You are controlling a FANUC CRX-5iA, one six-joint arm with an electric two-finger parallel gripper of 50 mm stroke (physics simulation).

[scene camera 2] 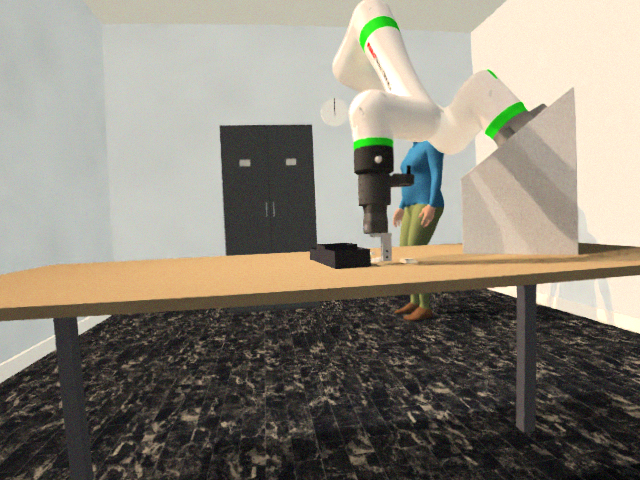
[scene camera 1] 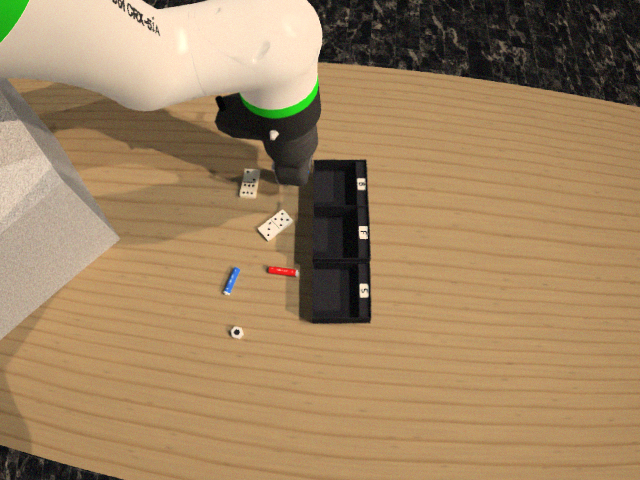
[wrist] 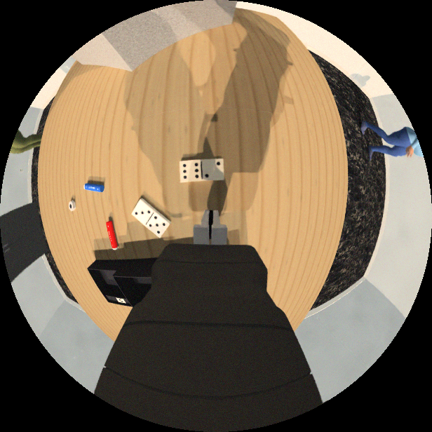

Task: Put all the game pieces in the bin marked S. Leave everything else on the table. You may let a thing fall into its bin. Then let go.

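Seen in the pictures: gripper, fingertip midpoint: (scene camera 2: 386,260) (scene camera 1: 285,180); arm's base, origin of the base link: (scene camera 2: 523,140).
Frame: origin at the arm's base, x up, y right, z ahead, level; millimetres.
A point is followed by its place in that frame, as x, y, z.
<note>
Two white dominoes lie flat. One domino (scene camera 1: 249,183) {-308, -138, 410} (wrist: 201,170) is near the gripper, on the arm-base side. The other domino (scene camera 1: 275,225) {-308, -71, 466} (wrist: 150,217) lies angled. The bin marked S (scene camera 1: 365,310) {-287, 50, 620} (wrist: 103,276) is the end compartment of the black three-part tray; its visible floor is bare. My gripper (scene camera 2: 386,258) {-308, -151, 468} (wrist: 210,218) is shut, with its fingertips low at the table beside the tray. No thing shows between the fingers; scene camera 1 has the fingertips hidden under the wrist.
A red cylinder (scene camera 1: 282,271) {-305, 3, 491} (wrist: 112,235) and a blue cylinder (scene camera 1: 231,281) {-306, 30, 416} (wrist: 94,187) lie on the table (scene camera 1: 465,361) {-316, 103, 778}. A white hexagonal nut (scene camera 1: 236,332) {-307, 105, 439} (wrist: 72,205) lies farther off. The tray's F compartment (scene camera 1: 330,235) {-308, -65, 553} and end compartment (scene camera 1: 330,184) {-308, -153, 541} stand beside bin S.
</note>
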